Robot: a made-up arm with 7 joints. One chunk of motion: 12 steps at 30 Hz.
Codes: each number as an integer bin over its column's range. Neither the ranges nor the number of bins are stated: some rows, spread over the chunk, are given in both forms.
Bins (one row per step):
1: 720 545 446 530 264 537
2: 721 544 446 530 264 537
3: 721 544 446 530 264 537
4: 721 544 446 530 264 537
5: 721 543 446 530 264 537
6: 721 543 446 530 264 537
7: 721 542 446 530 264 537
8: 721 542 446 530 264 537
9: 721 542 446 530 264 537
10: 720 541 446 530 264 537
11: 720 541 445 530 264 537
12: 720 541 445 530 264 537
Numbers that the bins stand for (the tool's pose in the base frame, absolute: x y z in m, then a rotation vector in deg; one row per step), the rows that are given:
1: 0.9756 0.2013 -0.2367 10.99 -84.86 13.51
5: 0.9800 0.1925 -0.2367 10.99 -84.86 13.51
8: 0.9800 0.1880 -0.2367 10.99 -84.86 13.51
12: 0.9756 0.1836 -0.2411 10.99 -84.86 13.51
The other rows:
2: 0.9800 0.1969 -0.2367 10.99 -84.86 13.51
3: 0.9800 0.1969 -0.2367 10.99 -84.86 13.51
4: 0.9800 0.1969 -0.2367 10.99 -84.86 13.51
6: 0.9800 0.1925 -0.2367 10.99 -84.86 13.51
7: 0.9800 0.1880 -0.2367 10.99 -84.86 13.51
9: 0.9800 0.1880 -0.2367 10.99 -84.86 13.51
10: 0.9756 0.1836 -0.2367 10.99 -84.86 13.51
11: 0.9756 0.1836 -0.2411 10.99 -84.86 13.51

